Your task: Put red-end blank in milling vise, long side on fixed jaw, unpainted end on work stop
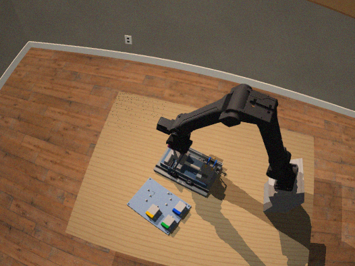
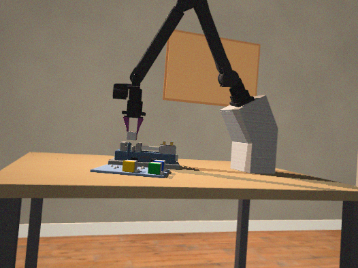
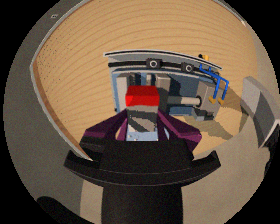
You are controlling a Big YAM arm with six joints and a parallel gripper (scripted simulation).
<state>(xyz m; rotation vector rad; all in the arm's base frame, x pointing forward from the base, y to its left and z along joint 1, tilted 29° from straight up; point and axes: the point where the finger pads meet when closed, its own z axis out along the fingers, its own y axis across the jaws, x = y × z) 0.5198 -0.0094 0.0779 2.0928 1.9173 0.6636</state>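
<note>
My gripper is now 2 cm above the red-ended blank. From my hand the other things lie so: blue-ended blank: 23 cm to the left, 12 cm below, 12 cm behind; milling vise: 10 cm below, 7 cm behind, 1 cm to the left; grey block with hoses: 16 cm behind, 6 cm below, 2 cm to the left.
</note>
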